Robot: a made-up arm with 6 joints. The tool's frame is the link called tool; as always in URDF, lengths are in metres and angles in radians. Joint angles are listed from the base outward.
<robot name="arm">
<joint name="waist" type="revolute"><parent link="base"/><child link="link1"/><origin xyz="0 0 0.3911"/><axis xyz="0 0 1"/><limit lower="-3.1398" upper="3.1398"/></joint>
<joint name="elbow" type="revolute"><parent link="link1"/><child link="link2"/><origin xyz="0 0 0"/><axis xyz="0 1 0"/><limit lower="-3.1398" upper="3.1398"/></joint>
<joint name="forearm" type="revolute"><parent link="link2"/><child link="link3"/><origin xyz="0 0 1.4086"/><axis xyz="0 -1 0"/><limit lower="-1.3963" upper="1.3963"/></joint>
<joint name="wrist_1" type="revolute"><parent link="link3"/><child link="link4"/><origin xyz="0 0 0"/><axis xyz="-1 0 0"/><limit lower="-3.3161" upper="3.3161"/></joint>
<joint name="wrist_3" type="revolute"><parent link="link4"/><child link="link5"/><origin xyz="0.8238 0 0"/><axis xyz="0 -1 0"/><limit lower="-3.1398" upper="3.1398"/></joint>
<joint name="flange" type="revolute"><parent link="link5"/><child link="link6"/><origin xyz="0 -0.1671 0"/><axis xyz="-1 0 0"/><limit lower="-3.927" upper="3.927"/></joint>
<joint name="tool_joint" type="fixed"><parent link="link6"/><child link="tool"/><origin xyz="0 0 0"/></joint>
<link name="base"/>
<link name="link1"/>
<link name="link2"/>
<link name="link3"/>
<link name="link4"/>
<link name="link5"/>
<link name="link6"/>
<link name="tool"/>
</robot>
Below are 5 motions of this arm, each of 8 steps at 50 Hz.
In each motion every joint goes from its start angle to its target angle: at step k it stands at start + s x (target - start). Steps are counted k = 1, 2, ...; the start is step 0. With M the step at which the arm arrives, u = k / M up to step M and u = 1 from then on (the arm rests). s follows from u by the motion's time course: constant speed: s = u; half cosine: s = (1 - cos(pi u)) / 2; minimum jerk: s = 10 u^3 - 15 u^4 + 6 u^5.
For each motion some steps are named. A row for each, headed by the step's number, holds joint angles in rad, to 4 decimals.
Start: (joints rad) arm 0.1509 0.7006 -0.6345 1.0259 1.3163 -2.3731
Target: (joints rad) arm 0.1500 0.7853 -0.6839 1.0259 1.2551 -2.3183
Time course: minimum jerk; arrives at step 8
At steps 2, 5, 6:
2: 0.1508 0.7094 -0.6396 1.0259 1.3100 -2.3674
5: 0.1502 0.7620 -0.6703 1.0259 1.2719 -2.3334
6: 0.1501 0.7765 -0.6788 1.0259 1.2614 -2.3240

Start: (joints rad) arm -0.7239 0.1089 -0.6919 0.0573 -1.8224 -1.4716
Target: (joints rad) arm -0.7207 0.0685 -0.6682 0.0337 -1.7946 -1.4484
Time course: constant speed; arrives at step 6
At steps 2, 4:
2: -0.7228 0.0954 -0.6840 0.0494 -1.8131 -1.4639
4: -0.7218 0.0820 -0.6761 0.0416 -1.8039 -1.4561

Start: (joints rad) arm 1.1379 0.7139 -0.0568 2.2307 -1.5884 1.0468
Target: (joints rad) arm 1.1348 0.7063 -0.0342 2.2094 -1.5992 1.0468
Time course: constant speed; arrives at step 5
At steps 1, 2, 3, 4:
1: 1.1373 0.7124 -0.0523 2.2264 -1.5906 1.0468
2: 1.1367 0.7109 -0.0478 2.2222 -1.5927 1.0468
3: 1.1360 0.7093 -0.0432 2.2179 -1.5949 1.0468
4: 1.1354 0.7078 -0.0387 2.2137 -1.5970 1.0468

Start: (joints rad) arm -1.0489 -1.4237 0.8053 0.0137 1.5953 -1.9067
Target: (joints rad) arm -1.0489 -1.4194 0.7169 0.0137 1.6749 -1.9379
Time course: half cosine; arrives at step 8
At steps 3, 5, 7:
3: -1.0489 -1.4224 0.7780 0.0137 1.6199 -1.9163
5: -1.0489 -1.4207 0.7442 0.0137 1.6503 -1.9283
7: -1.0489 -1.4196 0.7203 0.0137 1.6719 -1.9367

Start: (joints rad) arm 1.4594 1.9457 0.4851 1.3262 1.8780 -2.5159
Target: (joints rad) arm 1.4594 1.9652 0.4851 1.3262 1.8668 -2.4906
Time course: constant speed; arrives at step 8
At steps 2, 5, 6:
2: 1.4594 1.9506 0.4851 1.3262 1.8752 -2.5096
5: 1.4594 1.9579 0.4851 1.3262 1.8710 -2.5001
6: 1.4594 1.9603 0.4851 1.3262 1.8696 -2.4969

